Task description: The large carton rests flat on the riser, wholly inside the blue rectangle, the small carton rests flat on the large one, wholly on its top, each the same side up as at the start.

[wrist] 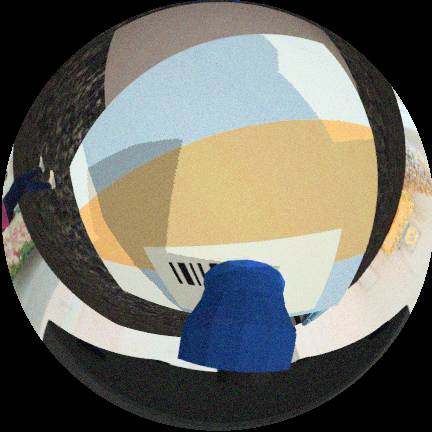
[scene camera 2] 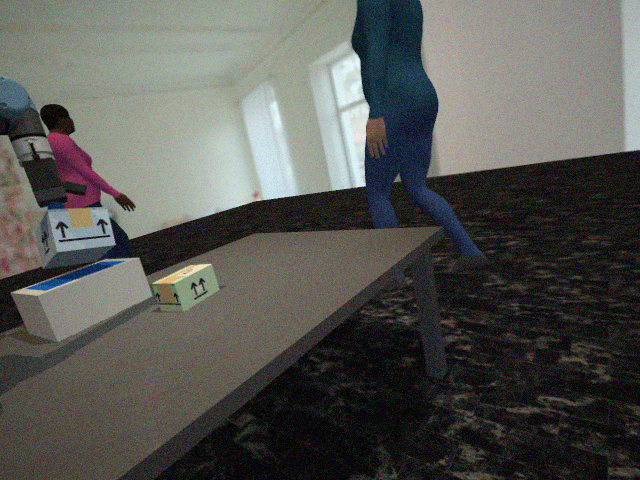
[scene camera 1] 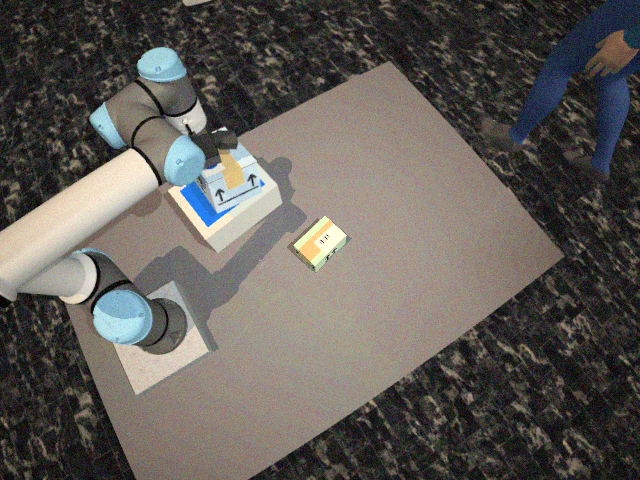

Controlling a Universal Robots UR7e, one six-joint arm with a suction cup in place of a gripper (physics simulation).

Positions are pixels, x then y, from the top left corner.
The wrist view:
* suction cup: 240, 323
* large carton: 257, 146, held by the suction cup
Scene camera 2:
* large carton: 64, 237
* white riser: 55, 309, on the table
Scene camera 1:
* large carton: 236, 179
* white riser: 220, 229
